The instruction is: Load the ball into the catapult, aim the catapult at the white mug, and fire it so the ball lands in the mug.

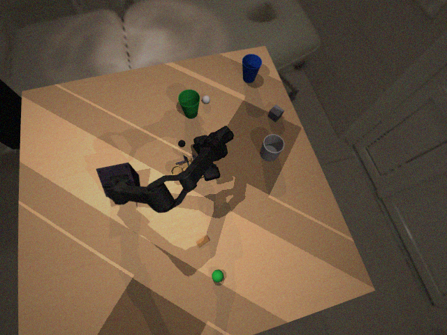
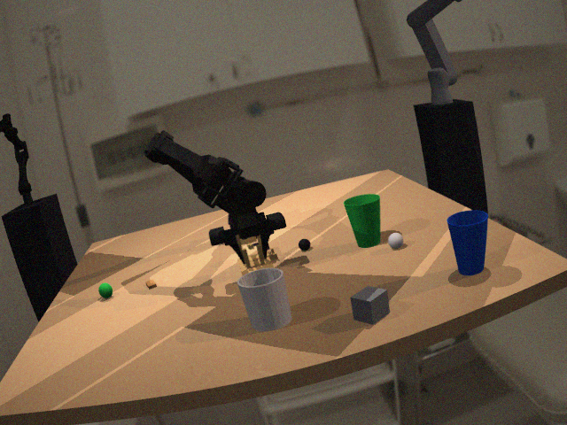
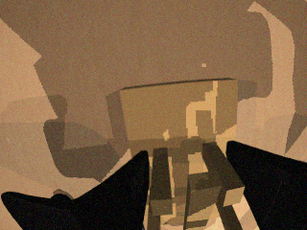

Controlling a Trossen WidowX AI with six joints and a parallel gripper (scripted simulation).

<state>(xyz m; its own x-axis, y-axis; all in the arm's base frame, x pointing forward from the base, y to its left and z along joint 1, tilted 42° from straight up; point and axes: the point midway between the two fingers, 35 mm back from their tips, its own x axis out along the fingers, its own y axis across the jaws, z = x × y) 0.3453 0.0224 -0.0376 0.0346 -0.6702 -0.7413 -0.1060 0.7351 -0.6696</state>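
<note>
Now: the black ball 130 mm to the left of my gripper tip, 90 mm behind it and 20 mm below it. Also, from my gripper tip: green cup (290 mm to the left, 30 mm behind); then white mug (290 mm ahead, 20 mm to the left); then catapult (70 mm behind, 20 mm above, 10 mm to the left).
</note>
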